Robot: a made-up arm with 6 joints. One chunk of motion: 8 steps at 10 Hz.
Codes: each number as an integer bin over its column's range. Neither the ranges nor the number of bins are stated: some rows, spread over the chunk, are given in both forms.
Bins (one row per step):
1: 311 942 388 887 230 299
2: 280 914 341 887 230 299
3: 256 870 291 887 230 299
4: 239 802 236 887 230 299
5: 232 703 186 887 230 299
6: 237 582 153 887 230 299
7: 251 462 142 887 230 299
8: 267 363 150 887 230 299
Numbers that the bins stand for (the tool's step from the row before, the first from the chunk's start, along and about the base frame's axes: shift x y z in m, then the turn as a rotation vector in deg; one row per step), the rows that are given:
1: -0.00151 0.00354 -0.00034 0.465 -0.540 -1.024
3: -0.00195 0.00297 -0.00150 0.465 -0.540 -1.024
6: -0.00210 0.00066 -0.00316 0.465 -0.540 -1.024
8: -0.00186 -0.00109 -0.00320 0.465 -0.540 -1.024
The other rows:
2: -0.00176 0.00332 -0.00090 0.465 -0.540 -1.024
4: -0.00209 0.00242 -0.00217 0.465 -0.540 -1.024
5: -0.00214 0.00163 -0.00277 0.465 -0.540 -1.024
7: -0.00199 -0.00030 -0.00329 0.465 -0.540 -1.024

